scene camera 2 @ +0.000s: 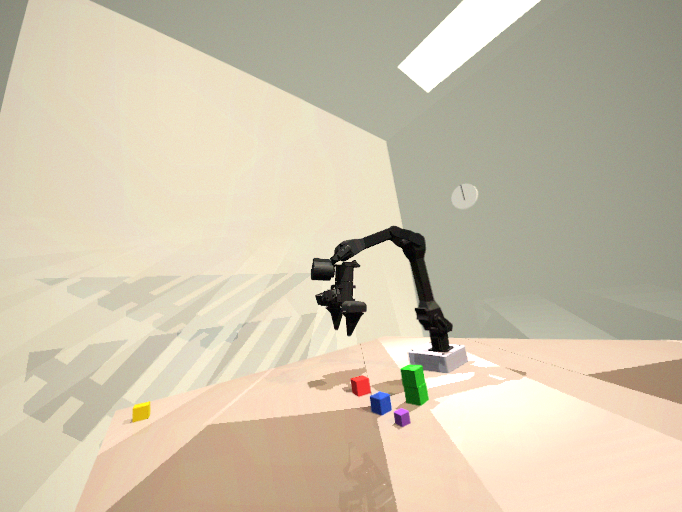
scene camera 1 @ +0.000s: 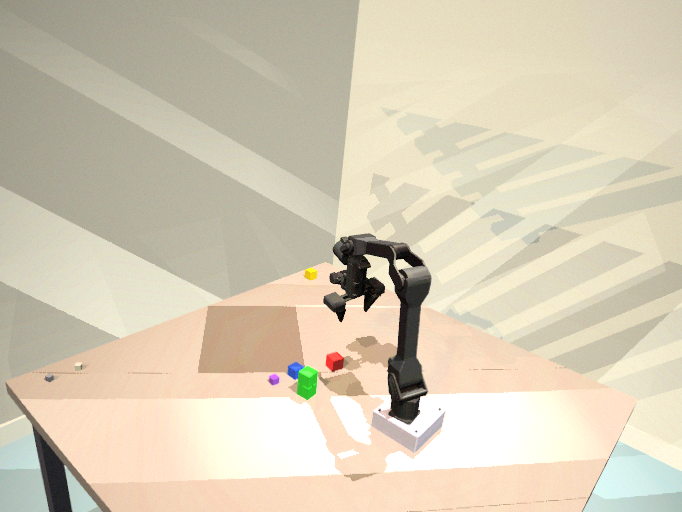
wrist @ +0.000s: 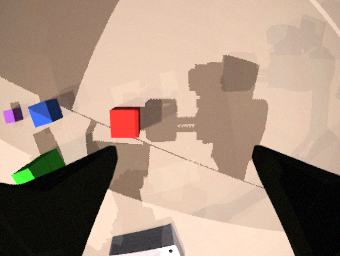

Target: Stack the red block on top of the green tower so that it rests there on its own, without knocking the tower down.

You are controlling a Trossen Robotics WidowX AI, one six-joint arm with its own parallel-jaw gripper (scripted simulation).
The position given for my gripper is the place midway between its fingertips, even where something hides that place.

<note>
My gripper [scene camera 1: 353,316] is open, with nothing in its grasp. I also see a red block [wrist: 124,121].
My gripper shows as well in scene camera 2 [scene camera 2: 342,333] and in the wrist view [wrist: 186,152].
</note>
